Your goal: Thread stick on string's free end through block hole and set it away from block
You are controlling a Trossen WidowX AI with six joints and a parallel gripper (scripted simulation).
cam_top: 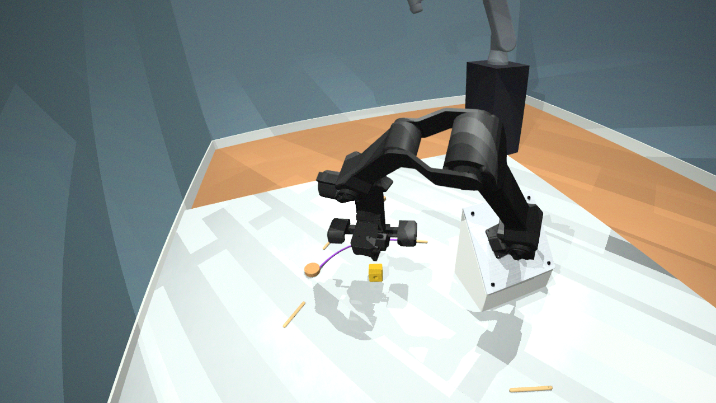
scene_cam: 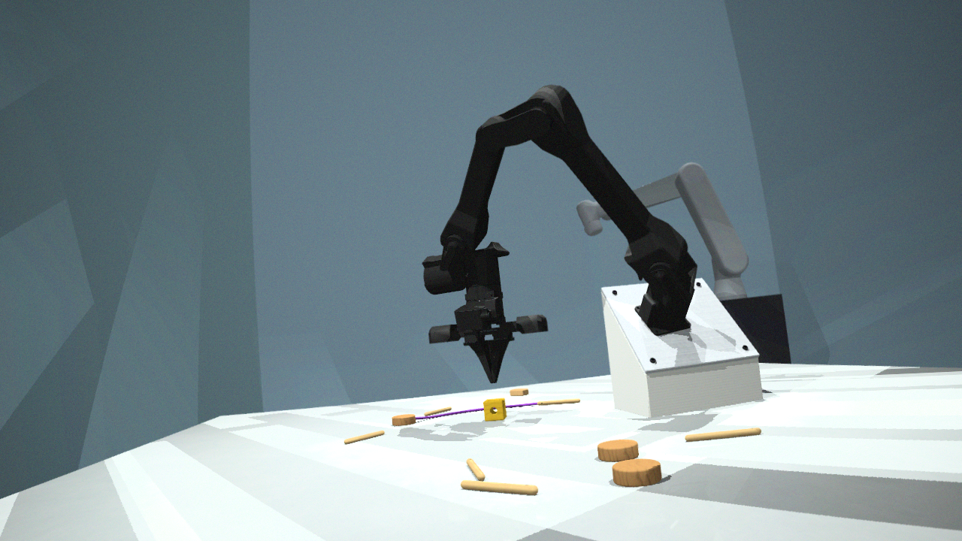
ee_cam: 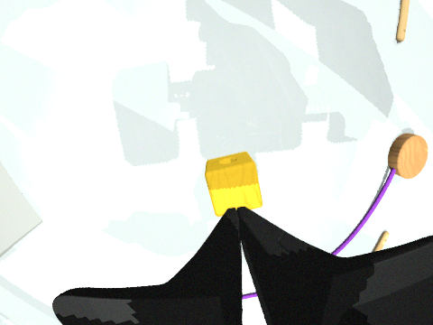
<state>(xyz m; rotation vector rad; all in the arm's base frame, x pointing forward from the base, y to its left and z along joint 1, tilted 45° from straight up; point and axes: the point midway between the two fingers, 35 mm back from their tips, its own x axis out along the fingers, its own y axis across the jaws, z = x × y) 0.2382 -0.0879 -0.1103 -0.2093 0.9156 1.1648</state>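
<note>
Right now the yellow block is 40 mm below my gripper tip. Round my gripper tip: small wooden piece (140 mm behind, 300 mm to the right, 50 mm below); round wooden button (140 mm ahead, 90 mm to the right, 50 mm below).
</note>
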